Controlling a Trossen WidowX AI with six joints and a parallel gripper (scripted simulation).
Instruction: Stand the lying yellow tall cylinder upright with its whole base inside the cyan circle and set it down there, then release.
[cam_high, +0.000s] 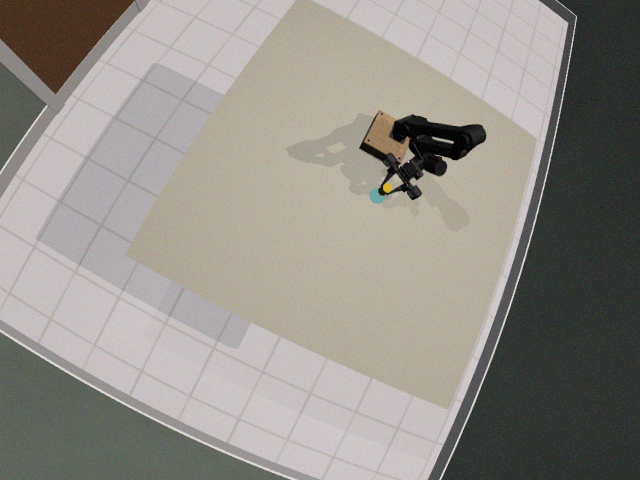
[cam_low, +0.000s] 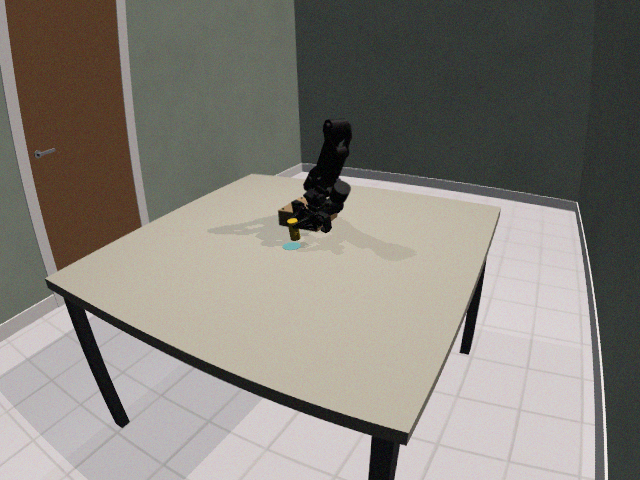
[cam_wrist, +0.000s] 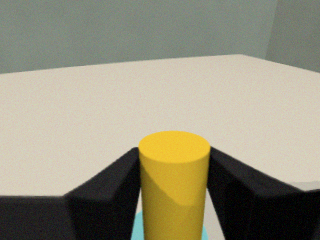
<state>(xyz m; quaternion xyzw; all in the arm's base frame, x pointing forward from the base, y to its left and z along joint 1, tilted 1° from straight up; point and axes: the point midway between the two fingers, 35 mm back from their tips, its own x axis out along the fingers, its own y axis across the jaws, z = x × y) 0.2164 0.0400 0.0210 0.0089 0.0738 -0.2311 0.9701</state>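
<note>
My hand is 80 mm above the cyan circle, 30 mm short of it and 10 mm to the left of it. Also, from my hand: yellow tall cylinder (20 mm below, 20 mm ahead, 10 mm to the right).
</note>
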